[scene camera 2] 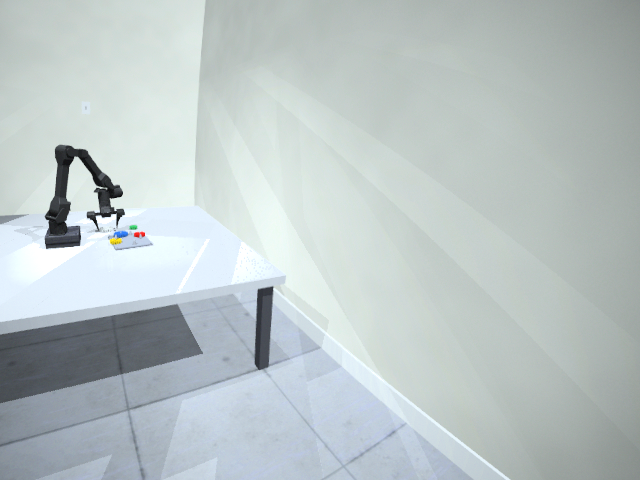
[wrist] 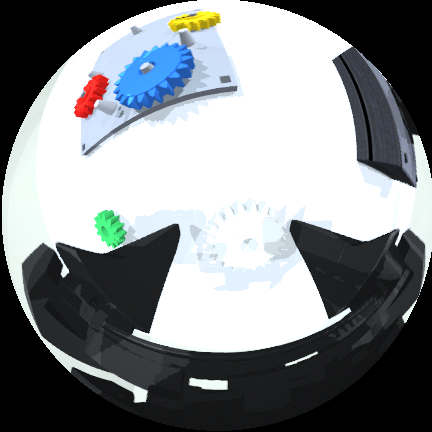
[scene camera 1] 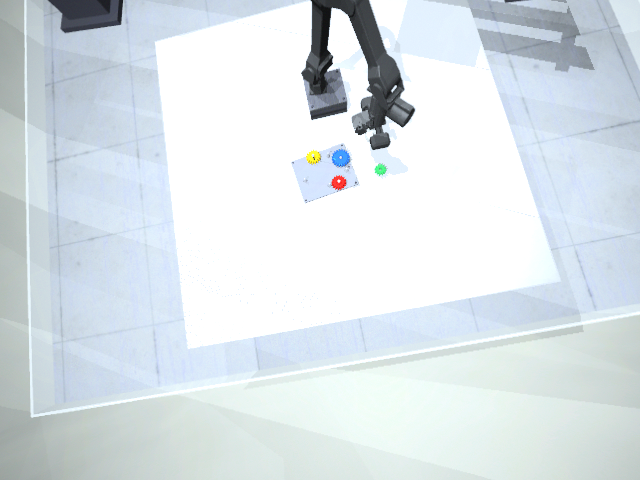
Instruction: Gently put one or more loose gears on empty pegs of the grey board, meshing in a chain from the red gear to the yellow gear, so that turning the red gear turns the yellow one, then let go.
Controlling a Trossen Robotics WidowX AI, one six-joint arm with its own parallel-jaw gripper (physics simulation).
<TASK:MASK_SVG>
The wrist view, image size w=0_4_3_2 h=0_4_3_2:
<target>my gripper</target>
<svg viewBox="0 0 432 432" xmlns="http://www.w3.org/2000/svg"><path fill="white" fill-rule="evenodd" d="M425 243L409 228L395 245L400 228L359 240L292 219L289 232L328 319L348 307L350 312L305 337L233 352L181 349L132 335L134 329L150 332L177 250L178 223L103 253L58 241L55 248L61 260L54 249L42 242L22 261L26 301L43 338L67 355L111 372L147 393L145 401L134 402L132 391L72 366L70 373L89 389L131 413L163 424L198 430L237 430L302 414L359 379L383 355L405 324L402 315L417 299L423 280ZM189 380L227 380L227 389L189 385ZM61 260L68 269L68 272L64 277L62 277L60 274L63 267Z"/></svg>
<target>white gear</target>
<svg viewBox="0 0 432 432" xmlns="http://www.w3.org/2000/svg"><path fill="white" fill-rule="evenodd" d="M263 200L260 200L255 206L254 201L249 197L246 201L246 206L242 206L241 202L236 199L234 209L224 204L224 215L215 212L213 218L215 222L209 222L206 242L209 243L209 253L214 253L214 261L222 260L222 267L229 264L232 271L237 267L241 268L242 272L246 268L251 268L255 271L258 265L265 268L267 260L274 262L274 254L281 254L279 246L286 244L286 240L283 238L287 234L287 230L283 226L285 220L273 206L267 208L267 204Z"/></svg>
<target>green gear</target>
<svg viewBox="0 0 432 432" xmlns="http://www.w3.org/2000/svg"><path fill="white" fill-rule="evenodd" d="M104 209L94 217L96 223L93 225L97 228L96 234L101 236L101 241L105 241L107 246L111 245L115 248L125 240L124 234L126 234L126 231L122 229L124 223L118 220L119 215L113 215L113 210Z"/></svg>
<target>blue gear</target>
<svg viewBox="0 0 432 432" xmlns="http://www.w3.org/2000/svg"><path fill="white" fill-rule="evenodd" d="M191 50L187 49L185 44L179 46L177 42L171 45L164 43L160 47L155 45L150 51L144 50L139 57L133 57L133 62L124 66L126 69L118 74L120 79L114 83L117 86L113 90L113 93L116 94L114 99L129 108L140 109L143 105L150 108L153 100L162 103L163 95L166 93L174 96L173 88L175 86L184 87L182 78L189 78L192 75L190 70L195 65ZM154 65L145 74L139 68L144 62Z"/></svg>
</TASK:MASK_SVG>
